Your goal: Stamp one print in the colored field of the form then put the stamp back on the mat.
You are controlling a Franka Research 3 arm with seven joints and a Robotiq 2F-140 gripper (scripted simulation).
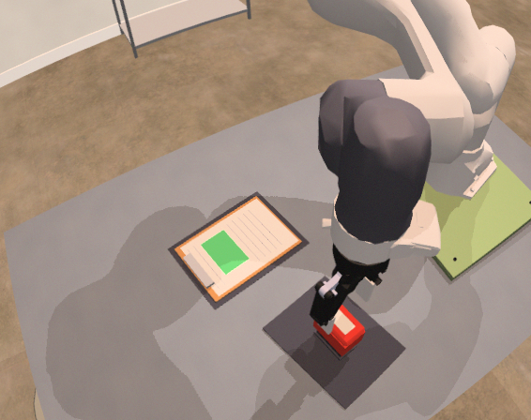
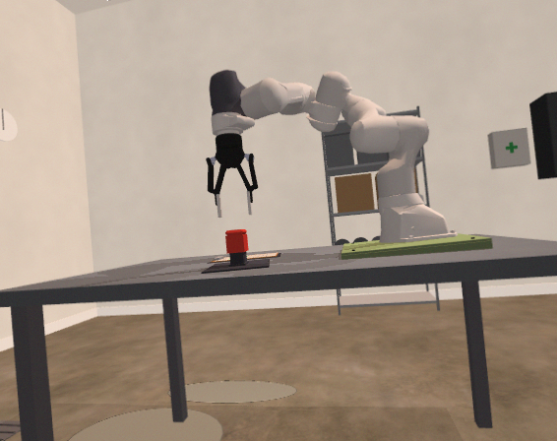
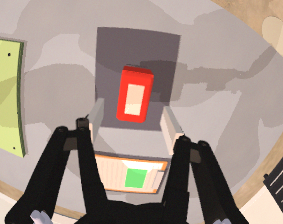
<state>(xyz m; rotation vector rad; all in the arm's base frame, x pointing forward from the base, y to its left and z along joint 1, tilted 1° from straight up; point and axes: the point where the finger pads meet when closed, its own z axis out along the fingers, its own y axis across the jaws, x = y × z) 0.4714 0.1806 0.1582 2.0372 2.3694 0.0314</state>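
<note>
Now: hand 120 mm above the red stamp. The rest, counted from my hand: form: 290 mm to the right, 160 mm below, 70 mm ahead.
</note>
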